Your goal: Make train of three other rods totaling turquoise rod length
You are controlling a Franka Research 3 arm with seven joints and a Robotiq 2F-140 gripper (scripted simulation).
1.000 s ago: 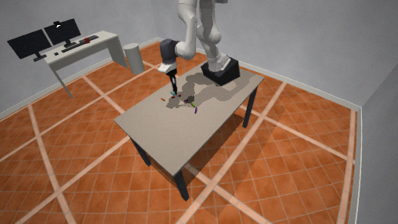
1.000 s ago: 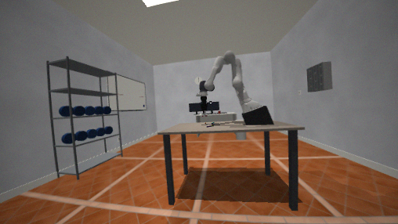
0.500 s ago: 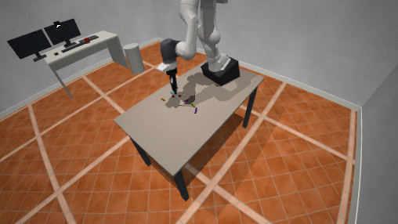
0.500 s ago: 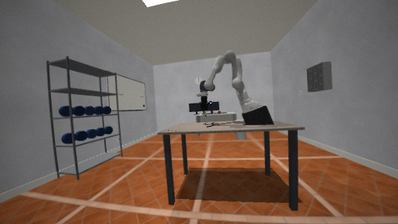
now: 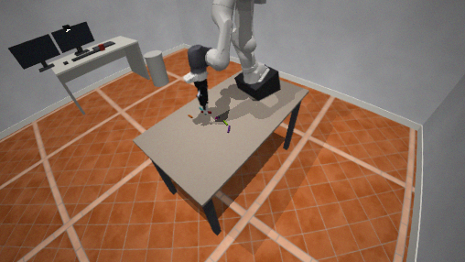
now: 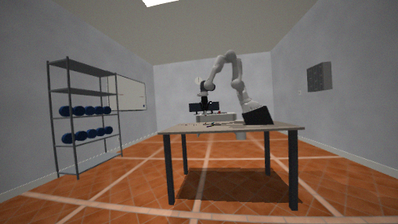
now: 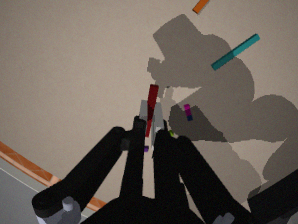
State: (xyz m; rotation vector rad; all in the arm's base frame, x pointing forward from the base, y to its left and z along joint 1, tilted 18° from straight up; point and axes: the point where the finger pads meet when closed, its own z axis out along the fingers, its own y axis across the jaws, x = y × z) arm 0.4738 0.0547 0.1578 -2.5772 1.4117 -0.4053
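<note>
Right now my hand is 140 mm above the magenta rod, 80 mm past it and 10 mm to the left of it. The rest, counted from my hand: small blue rod (140 mm below, 100 mm behind); lime rod (140 mm below, 90 mm behind, 70 mm to the left); red rod (30 mm below).
</note>
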